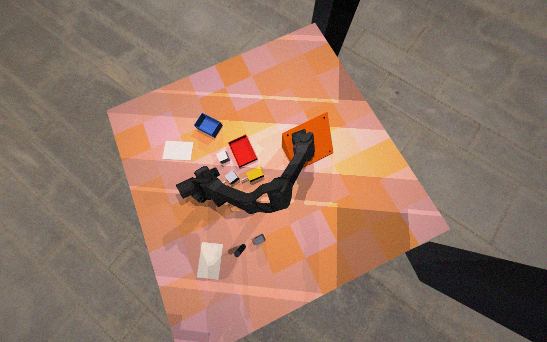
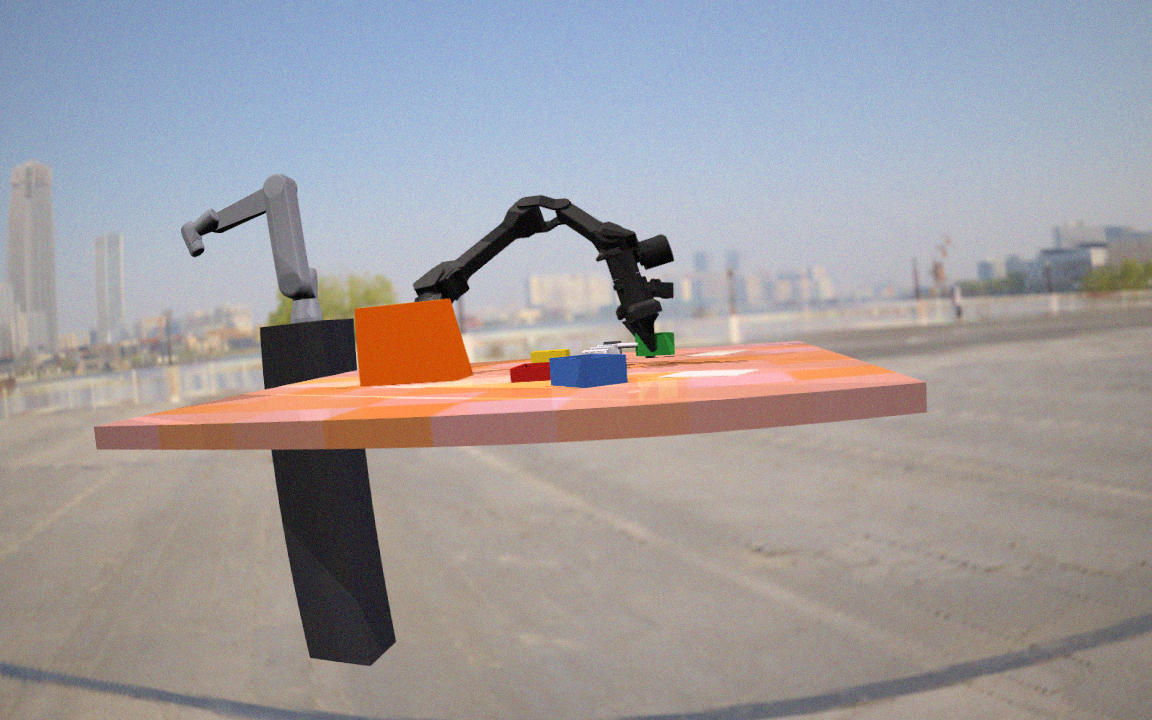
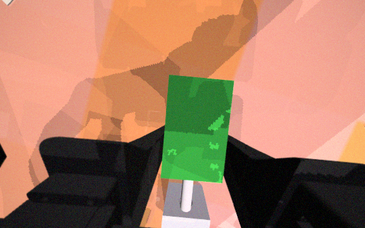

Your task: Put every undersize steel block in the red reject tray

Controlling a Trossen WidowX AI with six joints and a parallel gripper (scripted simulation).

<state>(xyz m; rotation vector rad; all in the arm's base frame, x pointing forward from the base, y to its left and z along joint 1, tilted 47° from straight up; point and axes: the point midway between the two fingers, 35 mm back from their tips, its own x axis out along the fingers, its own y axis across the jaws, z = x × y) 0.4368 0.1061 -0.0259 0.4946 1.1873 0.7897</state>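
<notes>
The yellow gauge lies 18 cm behind my gripper tip and 1 cm below it. From my gripper tip the other things lie so: green GO gauge 2 cm behind, 1 cm to the right, 1 cm above; then red reject tray 19 cm behind, 14 cm to the right, 2 cm below; then small dark cube 29 cm to the left, 12 cm behind, 1 cm below.
</notes>
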